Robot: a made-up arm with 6 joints.
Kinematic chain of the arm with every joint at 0, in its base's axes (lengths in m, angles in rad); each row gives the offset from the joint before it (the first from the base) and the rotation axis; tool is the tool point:
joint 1: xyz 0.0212 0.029 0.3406 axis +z
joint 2: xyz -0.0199 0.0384 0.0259 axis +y
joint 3: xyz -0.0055 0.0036 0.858 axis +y
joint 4: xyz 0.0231 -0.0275 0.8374 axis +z
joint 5: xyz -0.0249 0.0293 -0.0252 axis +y
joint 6: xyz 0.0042 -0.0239 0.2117 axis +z
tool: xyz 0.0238 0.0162 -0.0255
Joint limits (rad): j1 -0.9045..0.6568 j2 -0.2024..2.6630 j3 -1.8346..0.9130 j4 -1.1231..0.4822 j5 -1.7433..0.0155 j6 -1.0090..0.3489
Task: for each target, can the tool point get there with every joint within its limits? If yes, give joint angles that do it. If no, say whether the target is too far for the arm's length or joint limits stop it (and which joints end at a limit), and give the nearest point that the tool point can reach.
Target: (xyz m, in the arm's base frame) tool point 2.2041 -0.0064 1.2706
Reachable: no: too far | nearest point 1.7218 0.0014 1.0726 | short by 0.521 m
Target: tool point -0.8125 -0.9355 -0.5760
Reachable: no: joint limits stop it (at a limit: joint 1, joint 2, joint 3) | nearest point -0.7274 -0.5798 0.6582 | short by 1.287 m
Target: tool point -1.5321 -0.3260 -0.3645
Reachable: no: joint limits stop it (at a limit: joint 2, joint 3) | nearest point -0.9679 -0.1971 0.6737 | short by 1.189 m
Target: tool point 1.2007 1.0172 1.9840
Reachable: no: too far | nearest point 0.9983 0.8412 1.7059 | short by 0.386 m
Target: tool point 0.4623 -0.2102 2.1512
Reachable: yes | joints -0.5944 0.2789 0.0094 -0.8736 -0.2476 -0.5260
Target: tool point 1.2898 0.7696 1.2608
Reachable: yes | joints 0.3998 0.9212 0.3081 -0.8924 -1.3549 0.2382
